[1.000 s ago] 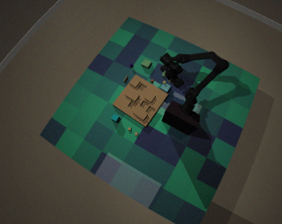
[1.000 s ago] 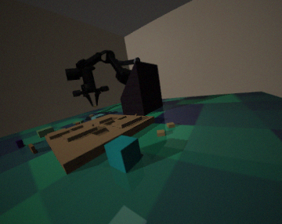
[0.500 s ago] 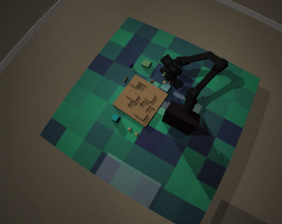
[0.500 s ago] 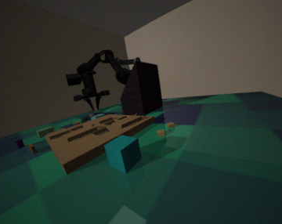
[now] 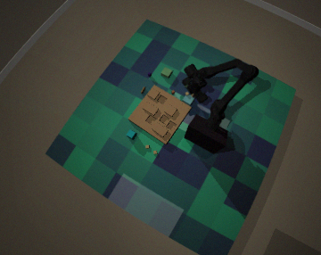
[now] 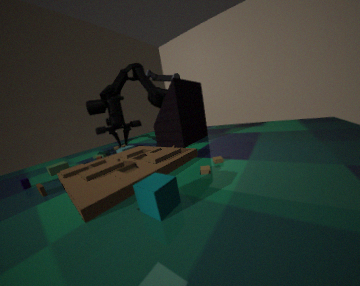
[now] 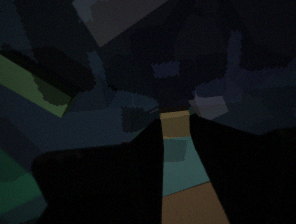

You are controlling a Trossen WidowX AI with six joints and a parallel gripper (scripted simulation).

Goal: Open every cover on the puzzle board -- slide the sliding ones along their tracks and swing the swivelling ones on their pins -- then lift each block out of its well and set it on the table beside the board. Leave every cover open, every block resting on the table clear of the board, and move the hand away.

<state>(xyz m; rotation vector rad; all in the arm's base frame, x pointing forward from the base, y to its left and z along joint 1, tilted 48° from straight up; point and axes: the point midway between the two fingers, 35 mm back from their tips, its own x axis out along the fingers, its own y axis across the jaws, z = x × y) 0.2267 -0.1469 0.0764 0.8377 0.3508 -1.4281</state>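
Right now my gripper tip is 1 cm short of the light teal block, 4 cm to the right of it and 2 cm above it. The rest, counted from my gripper tip: green block: 25 cm ahead, 4 cm to the right, 2 cm below; brown block: 29 cm ahead, 16 cm to the left, 2 cm below; orange block: 12 cm ahead, 5 cm to the left, 2 cm below.
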